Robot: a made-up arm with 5 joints. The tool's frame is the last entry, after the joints.
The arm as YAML. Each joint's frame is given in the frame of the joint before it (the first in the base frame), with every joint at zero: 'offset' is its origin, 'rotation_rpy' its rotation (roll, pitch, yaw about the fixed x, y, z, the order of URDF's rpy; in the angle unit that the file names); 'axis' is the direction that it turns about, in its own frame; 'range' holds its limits. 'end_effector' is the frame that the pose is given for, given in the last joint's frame.
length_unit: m
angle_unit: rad
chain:
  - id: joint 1
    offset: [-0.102, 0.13, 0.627]
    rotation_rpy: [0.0, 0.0, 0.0]
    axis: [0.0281, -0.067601, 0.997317]
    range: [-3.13, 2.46]
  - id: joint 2
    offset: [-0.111, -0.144, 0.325]
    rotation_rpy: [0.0, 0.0, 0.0]
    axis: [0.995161, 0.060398, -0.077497]
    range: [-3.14, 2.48]
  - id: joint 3
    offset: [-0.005, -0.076, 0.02]
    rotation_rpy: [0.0, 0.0, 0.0]
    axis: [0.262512, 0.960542, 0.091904]
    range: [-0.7, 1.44]
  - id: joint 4
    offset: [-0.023, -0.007, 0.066]
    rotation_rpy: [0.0, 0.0, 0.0]
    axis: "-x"
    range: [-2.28, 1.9]
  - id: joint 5
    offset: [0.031, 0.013, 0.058]
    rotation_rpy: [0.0, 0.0, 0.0]
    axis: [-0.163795, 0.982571, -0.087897]
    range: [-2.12, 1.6]
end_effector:
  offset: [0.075, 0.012, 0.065]
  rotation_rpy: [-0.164, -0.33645, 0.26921]
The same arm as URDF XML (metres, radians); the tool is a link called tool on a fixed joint. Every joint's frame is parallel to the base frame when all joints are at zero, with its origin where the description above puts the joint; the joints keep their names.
<robot name="arm">
<joint name="joint 1" type="revolute"><parent link="base"/><child link="link1"/><origin xyz="-0.1020 0.1300 0.6270"/><axis xyz="0.0281 -0.067601 0.997317"/><limit lower="-3.1300" upper="2.4600"/></joint>
<joint name="joint 2" type="revolute"><parent link="link1"/><child link="link2"/><origin xyz="-0.1110 -0.1440 0.3250"/><axis xyz="0.995161 0.060398 -0.077497"/><limit lower="-3.1400" upper="2.4800"/></joint>
<joint name="joint 3" type="revolute"><parent link="link2"/><child link="link3"/><origin xyz="-0.0050 -0.0760 0.0200"/><axis xyz="0.262512 0.960542 0.091904"/><limit lower="-0.7000" upper="1.4400"/></joint>
<joint name="joint 4" type="revolute"><parent link="link3"/><child link="link4"/><origin xyz="-0.0230 -0.0070 0.0660"/><axis xyz="-1 0 0"/><limit lower="-2.2800" upper="1.9000"/></joint>
<joint name="joint 5" type="revolute"><parent link="link4"/><child link="link5"/><origin xyz="0.0310 0.0130 0.0580"/><axis xyz="-0.163795 0.982571 -0.087897"/><limit lower="-2.1200" upper="1.6000"/></joint>
<joint name="tool_joint" type="fixed"><parent link="link5"/><child link="tool"/><origin xyz="0.0750 0.0120 0.0650" rpy="-0.1640 -0.3365 0.2692"/></joint>
<link name="base"/>
<link name="link1"/>
<link name="link2"/>
<link name="link3"/>
<link name="link4"/>
<link name="link5"/>
<link name="tool"/>
</robot>

